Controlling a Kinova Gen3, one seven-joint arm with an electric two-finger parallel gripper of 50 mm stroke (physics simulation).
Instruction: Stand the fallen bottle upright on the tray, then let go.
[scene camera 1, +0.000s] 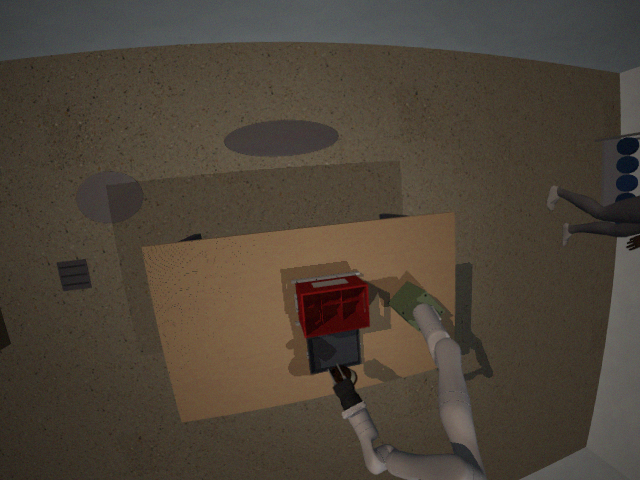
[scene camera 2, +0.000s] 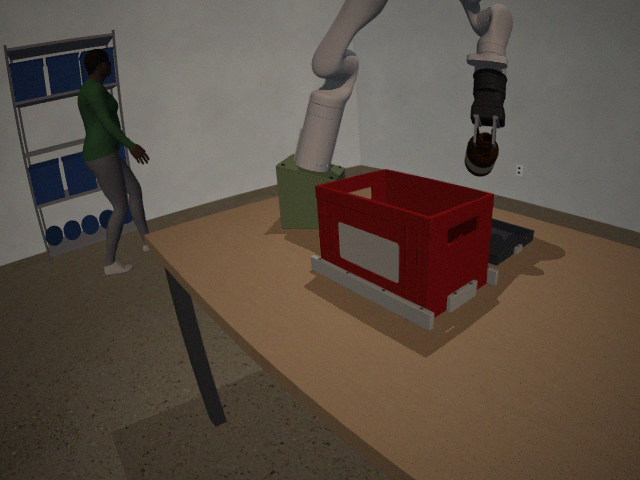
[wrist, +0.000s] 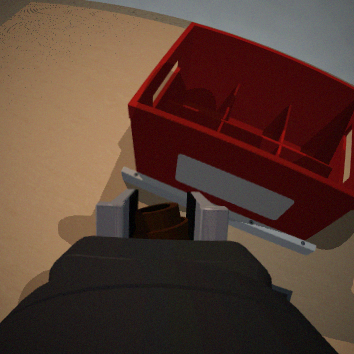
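Observation:
A brown bottle with a pale band hangs in the air between the two fingers, tilted, with its neck end facing scene camera 2. My gripper is shut on the bottle. In the wrist view the bottle's brown mouth and neck show between the fingers, and its lower part is hidden by the gripper body. The dark grey tray lies on the table beside the red crate. The gripper and bottle are well above the table, near the tray's outer edge in scene camera 1.
A red crate with inner dividers stands next to the tray, with grey strips along its foot. The arm's green base block stands on the table. A person stands beyond the table.

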